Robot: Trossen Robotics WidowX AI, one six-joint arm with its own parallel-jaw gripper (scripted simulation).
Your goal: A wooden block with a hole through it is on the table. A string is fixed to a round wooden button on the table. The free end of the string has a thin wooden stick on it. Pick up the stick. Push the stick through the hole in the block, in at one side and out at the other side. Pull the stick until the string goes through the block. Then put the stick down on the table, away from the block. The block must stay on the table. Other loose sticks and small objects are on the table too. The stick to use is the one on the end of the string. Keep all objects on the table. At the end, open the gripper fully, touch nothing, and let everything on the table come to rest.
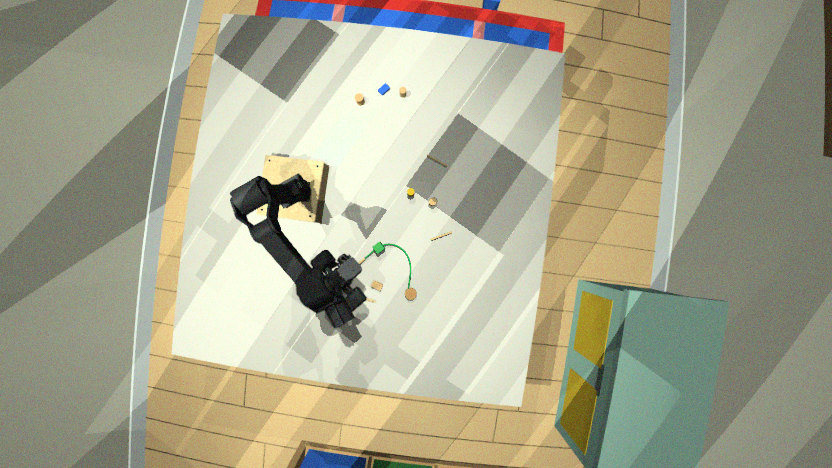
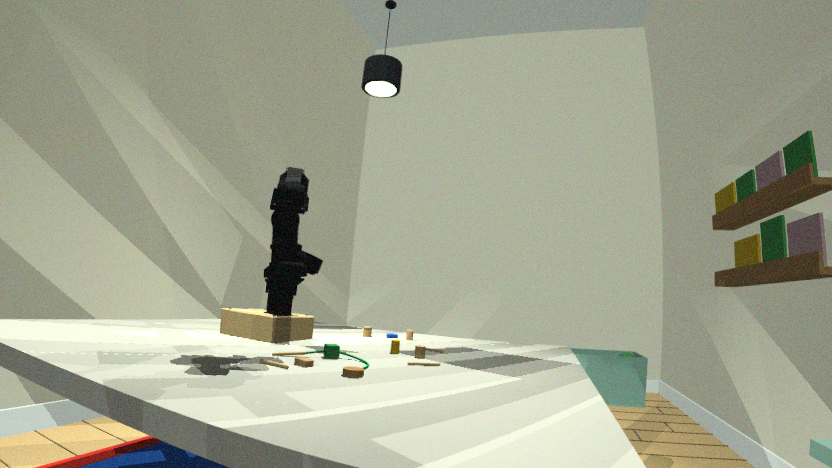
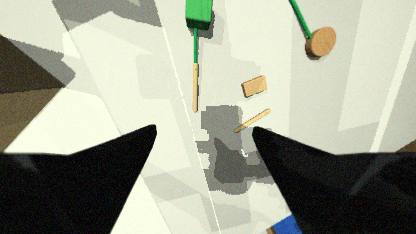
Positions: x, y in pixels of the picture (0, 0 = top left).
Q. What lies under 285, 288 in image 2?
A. My gripper.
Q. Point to a round wooden button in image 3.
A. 323, 39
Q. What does my gripper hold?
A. Nothing.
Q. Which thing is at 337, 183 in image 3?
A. My gripper.
